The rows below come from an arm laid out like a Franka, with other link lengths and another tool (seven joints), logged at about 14 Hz.
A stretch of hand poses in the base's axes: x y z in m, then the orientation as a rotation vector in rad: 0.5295, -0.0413, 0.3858, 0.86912, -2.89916, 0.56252; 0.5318, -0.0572, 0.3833, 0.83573, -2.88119, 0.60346; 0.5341, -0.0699, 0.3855, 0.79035, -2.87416, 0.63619; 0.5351, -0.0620, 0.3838, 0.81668, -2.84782, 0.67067; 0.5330, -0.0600, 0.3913, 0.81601, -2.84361, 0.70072; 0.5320, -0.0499, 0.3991, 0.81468, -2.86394, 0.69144; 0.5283, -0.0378, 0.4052, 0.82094, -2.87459, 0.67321; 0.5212, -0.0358, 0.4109, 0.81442, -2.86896, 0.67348; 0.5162, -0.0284, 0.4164, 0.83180, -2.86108, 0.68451; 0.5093, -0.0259, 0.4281, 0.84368, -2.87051, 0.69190
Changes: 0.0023, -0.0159, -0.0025, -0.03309, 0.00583, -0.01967; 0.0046, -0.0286, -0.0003, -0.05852, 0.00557, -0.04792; 0.0056, -0.0207, -0.0020, -0.08552, 0.01241, -0.02801; 0.0035, -0.0187, 0.0055, -0.10385, 0.00442, -0.02653; 0.0025, -0.0086, 0.0133, -0.09068, -0.00957, -0.02823; -0.0012, 0.0035, 0.0194, -0.07578, -0.01262, -0.02530; -0.0083, 0.0055, 0.0251, -0.07884, -0.00696, -0.02957; -0.0133, 0.0129, 0.0306, -0.08629, -0.00652, -0.01724; -0.0202, 0.0154, 0.0423, -0.08532, -0.01922, -0.00902
